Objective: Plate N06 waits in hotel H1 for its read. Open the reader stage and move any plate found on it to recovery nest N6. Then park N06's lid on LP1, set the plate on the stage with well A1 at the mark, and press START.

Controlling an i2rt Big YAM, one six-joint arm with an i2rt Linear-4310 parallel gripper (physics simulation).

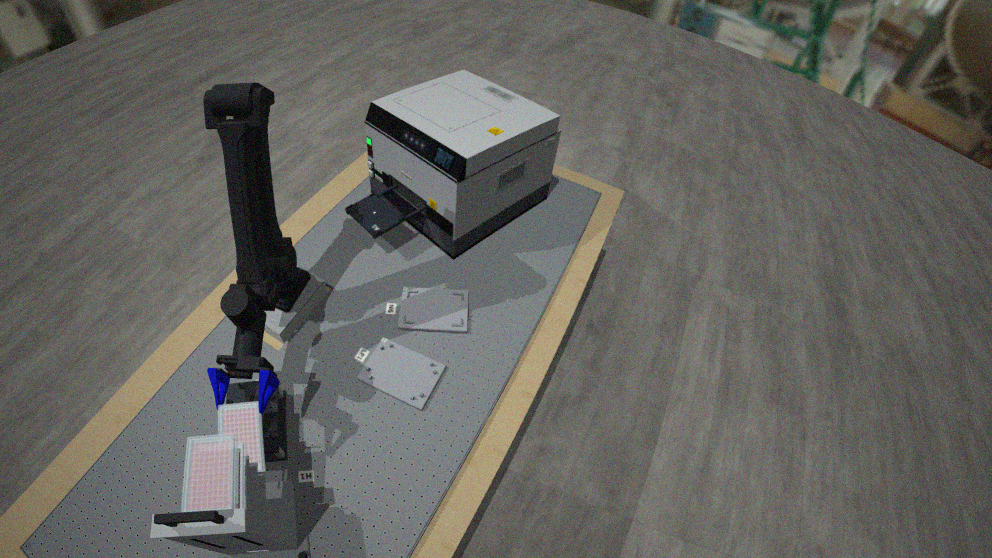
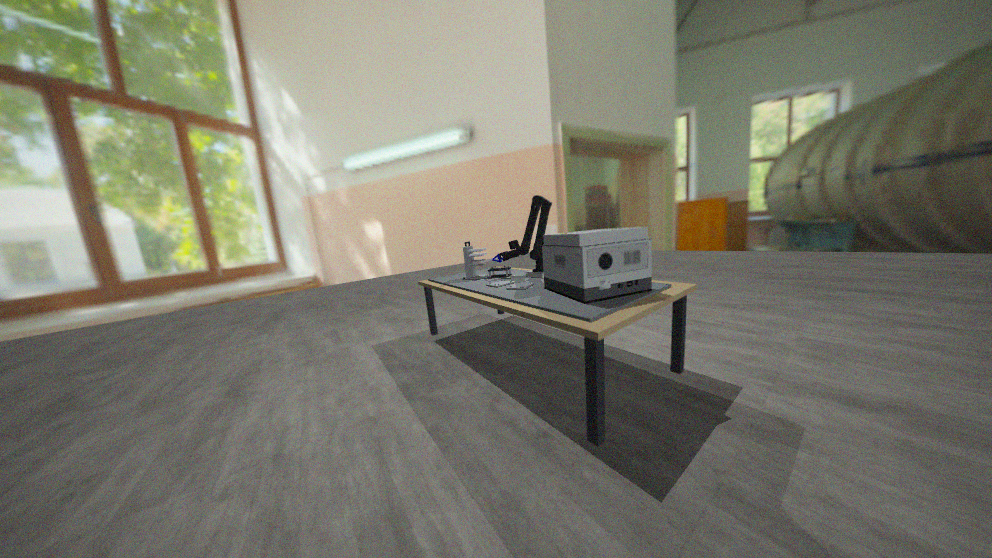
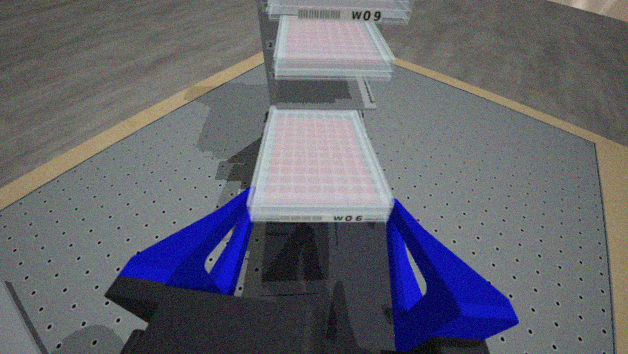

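Where they show: gripper, fingertip midpoint: (image 1: 239, 412) (image 2: 494, 258) (image 3: 321, 198); arm's base at its link origin: (image 1: 286, 288) (image 2: 542, 270).
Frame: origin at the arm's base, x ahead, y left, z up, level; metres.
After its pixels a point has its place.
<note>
My gripper (image 3: 321, 198) {y -0.349, x 0.141, z 0.104 m} (image 1: 243, 383) (image 2: 497, 258) {y -0.349, x 0.141, z 0.104 m} has blue fingers and is shut on the short end of a clear lidded plate with pink wells (image 3: 319, 165) {y -0.367, x 0.153, z 0.111 m} (image 1: 241, 429) {y -0.377, x 0.166, z 0.108 m}, labelled "W06". It holds the plate level above the perforated mat, just in front of the hotel (image 3: 323, 96) {y -0.454, x 0.192, z 0.102 m} (image 1: 228, 498) (image 2: 472, 260) {y -0.487, x 0.258, z 0.107 m}. The hotel's lowest shelf is bare; another plate (image 3: 331, 46) {y -0.438, x 0.182, z 0.156 m} sits above it, and one labelled "W09" (image 3: 337, 10) {y -0.421, x 0.173, z 0.184 m} higher up. The reader (image 1: 466, 144) {y 0.354, x 0.342, z 0.273 m} (image 2: 596, 262) {y 0.657, x 0.471, z 0.141 m} stands at the back. Its dark stage tray (image 1: 378, 213) {y 0.267, x 0.140, z 0.065 m} is out and has no plate on it.
Two flat grey nest plates (image 1: 434, 310) {y 0.094, x 0.367, z -0.026 m} (image 1: 402, 372) {y -0.087, x 0.360, z -0.028 m} lie mid-mat between hotel and reader, each with a small white tag. The arm's black column (image 1: 250, 194) {y -0.051, x 0.059, z 0.357 m} rises at the left. A tan table border (image 1: 527, 365) {y 0.038, x 0.613, z -0.051 m} rims the mat. A green light (image 1: 369, 142) {y 0.439, x 0.027, z 0.159 m} glows on the reader.
</note>
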